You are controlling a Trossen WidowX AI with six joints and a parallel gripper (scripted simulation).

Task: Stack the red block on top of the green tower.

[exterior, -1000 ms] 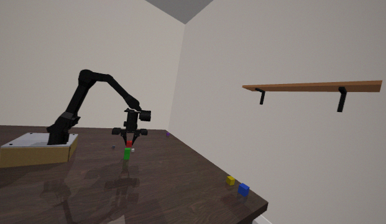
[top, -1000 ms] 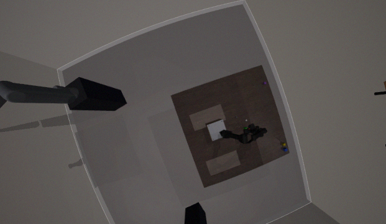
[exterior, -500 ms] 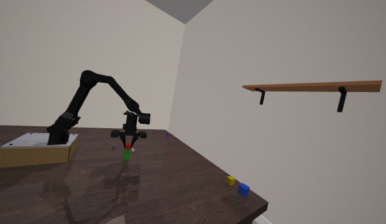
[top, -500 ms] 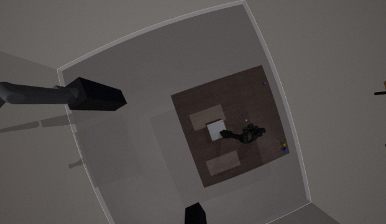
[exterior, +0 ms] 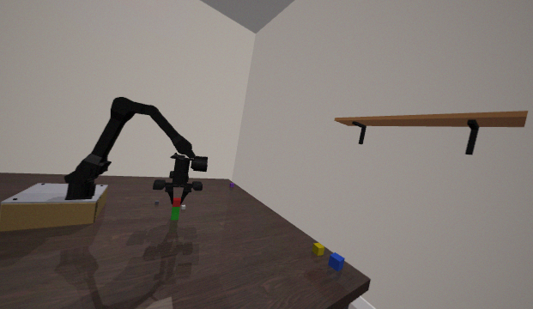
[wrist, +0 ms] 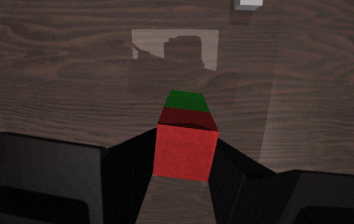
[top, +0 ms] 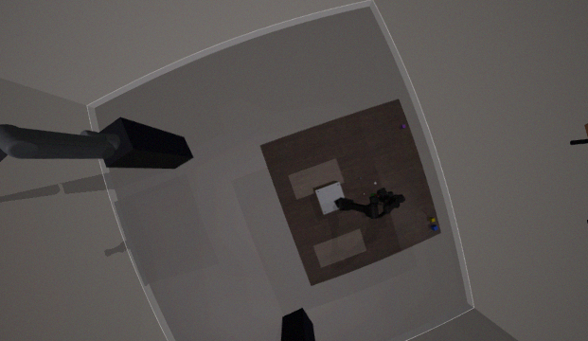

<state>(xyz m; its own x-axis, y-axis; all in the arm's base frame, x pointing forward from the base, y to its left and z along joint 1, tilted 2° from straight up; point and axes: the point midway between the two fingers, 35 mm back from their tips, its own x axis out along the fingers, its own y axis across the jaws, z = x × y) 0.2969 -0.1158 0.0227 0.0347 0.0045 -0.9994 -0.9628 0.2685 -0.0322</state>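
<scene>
Right now my gripper tip is 10 mm below the red block. From my gripper tip the other things lie so: green block: 20 mm below; purple piece: 540 mm ahead, 390 mm to the left, 50 mm below; yellow block: 480 mm to the right, 400 mm ahead, 50 mm below.
</scene>
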